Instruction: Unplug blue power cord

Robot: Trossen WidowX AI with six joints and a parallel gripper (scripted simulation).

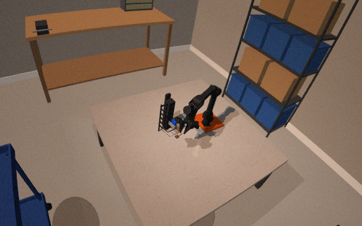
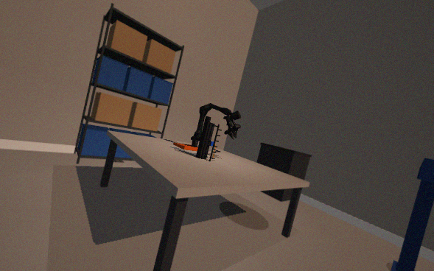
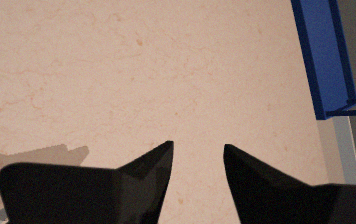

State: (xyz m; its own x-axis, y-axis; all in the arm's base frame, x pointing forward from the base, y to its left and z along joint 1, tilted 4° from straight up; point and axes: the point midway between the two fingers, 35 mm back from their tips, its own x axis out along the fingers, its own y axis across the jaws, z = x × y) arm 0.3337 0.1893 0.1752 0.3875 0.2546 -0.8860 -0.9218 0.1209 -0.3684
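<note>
My gripper tip is 2 cm past the blue plug, 21 cm to the left of it and 7 cm above it.
</note>
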